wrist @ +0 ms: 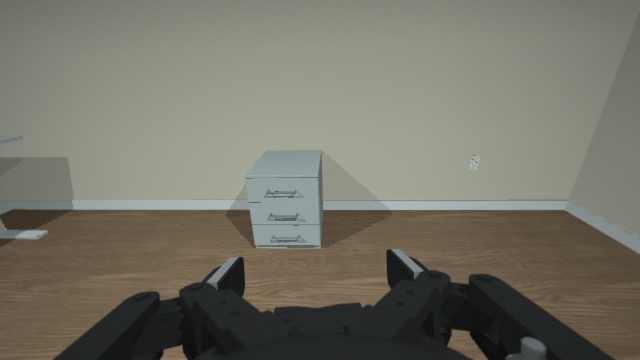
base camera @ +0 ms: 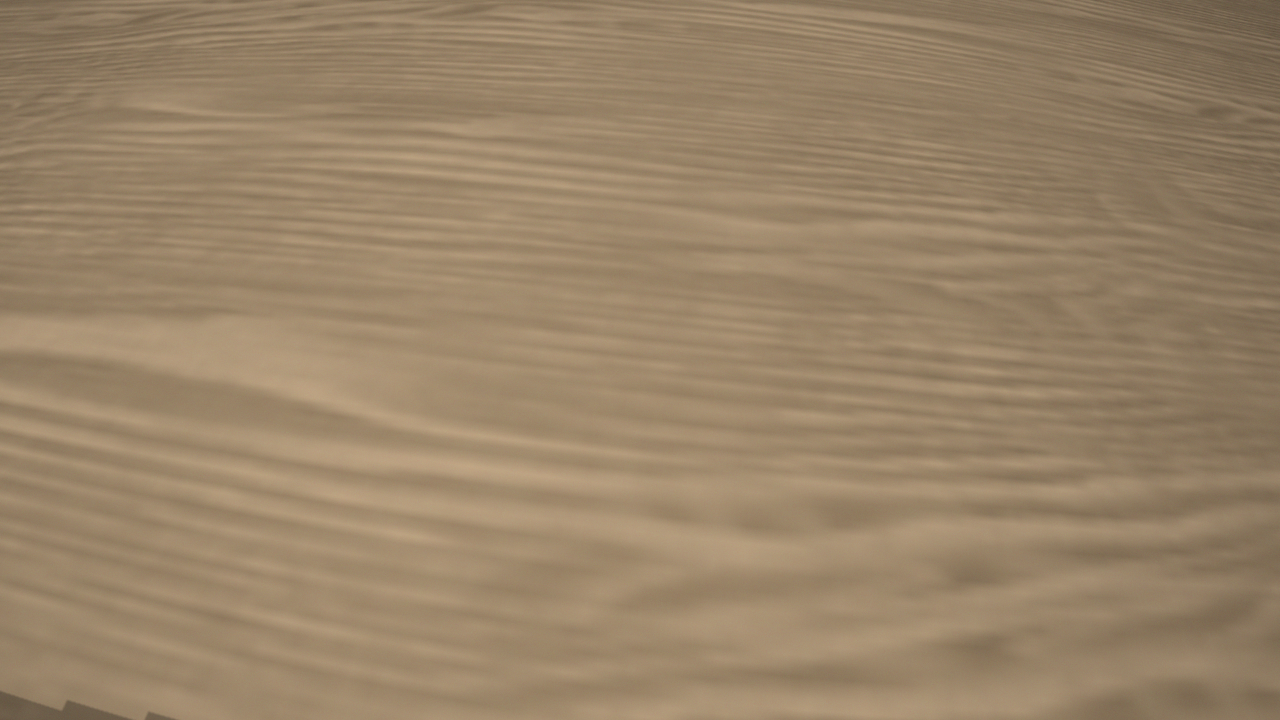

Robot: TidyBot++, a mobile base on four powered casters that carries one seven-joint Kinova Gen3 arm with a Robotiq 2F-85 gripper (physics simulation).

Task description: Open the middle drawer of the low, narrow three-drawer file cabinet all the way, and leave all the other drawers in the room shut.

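Places are measured from the arm's base along level axes (x ahead, y left, z up), in millimetres.
Pixels of known places: gripper, fingertip midpoint: [wrist: 316,269].
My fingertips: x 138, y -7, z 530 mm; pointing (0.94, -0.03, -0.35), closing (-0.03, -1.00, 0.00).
Note:
Behind a point stands the place of what it marks.
A low, narrow, pale file cabinet [wrist: 295,164] {y 57, x 1552, z 124 mm} stands on the floor near the wall, a little left of the middle of the wrist view. Its front has three drawers, each with a bar handle, and all three look shut. The middle drawer's handle [wrist: 286,217] {y 126, x 1372, z -153 mm} sits between the top handle [wrist: 284,194] {y 126, x 1371, z 3 mm} and the bottom handle [wrist: 288,239] {y 126, x 1372, z -313 mm}. My gripper [wrist: 316,269] {y -7, x 138, z 530 mm} is open, with nothing between its fingers, and is well short of the cabinet. The cabinet does not show in the base camera view.
The wood floor [base camera: 640,358] {y -12, x 443, z -396 mm} [wrist: 320,290] {y -49, x 1021, z -397 mm} fills the base camera view. Behind the cabinet is a beige wall [wrist: 400,100] {y -693, x 1821, z 466 mm} with a white baseboard [wrist: 450,205] {y -1156, x 1749, z -355 mm} and an outlet [wrist: 474,162] {y -1277, x 1743, z 6 mm}. A side wall stands at the right. Part of a white table's foot [wrist: 30,234] shows at the left edge.

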